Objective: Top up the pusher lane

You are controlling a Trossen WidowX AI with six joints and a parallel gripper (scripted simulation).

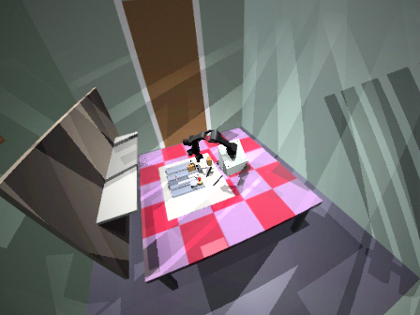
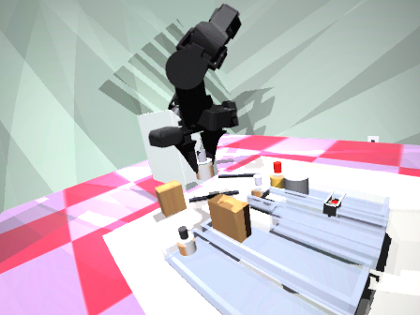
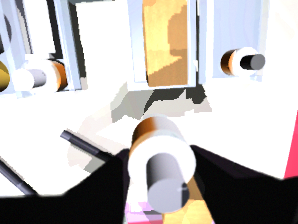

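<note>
The pusher plate is 160 mm ahead of my gripper tip, 70 mm to the left of it and 70 mm below it.
</note>
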